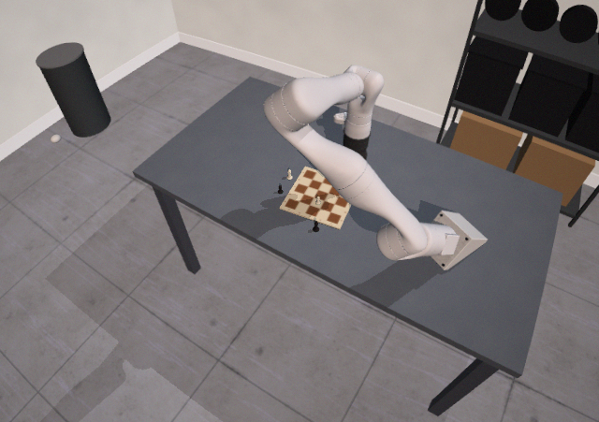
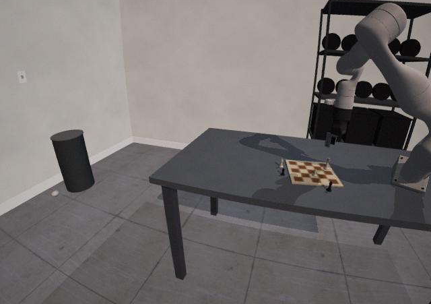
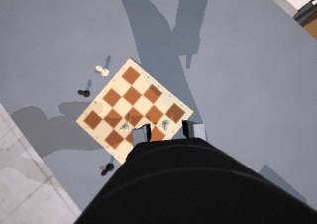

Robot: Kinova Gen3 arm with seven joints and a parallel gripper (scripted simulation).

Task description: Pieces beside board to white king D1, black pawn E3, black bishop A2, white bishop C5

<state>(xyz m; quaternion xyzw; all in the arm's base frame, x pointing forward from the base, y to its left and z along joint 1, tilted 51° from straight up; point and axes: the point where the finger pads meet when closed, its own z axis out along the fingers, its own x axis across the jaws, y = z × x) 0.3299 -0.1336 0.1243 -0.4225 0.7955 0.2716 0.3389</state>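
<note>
The black pawn lies 180 mm ahead of my hand, 140 mm to the left of it and 130 mm below it. Round my hand: chessboard: 60 mm ahead, 60 mm to the left, 140 mm below; white king: 10 mm behind, 100 mm below; black bishop: 20 mm behind, 180 mm to the left, 120 mm below.
</note>
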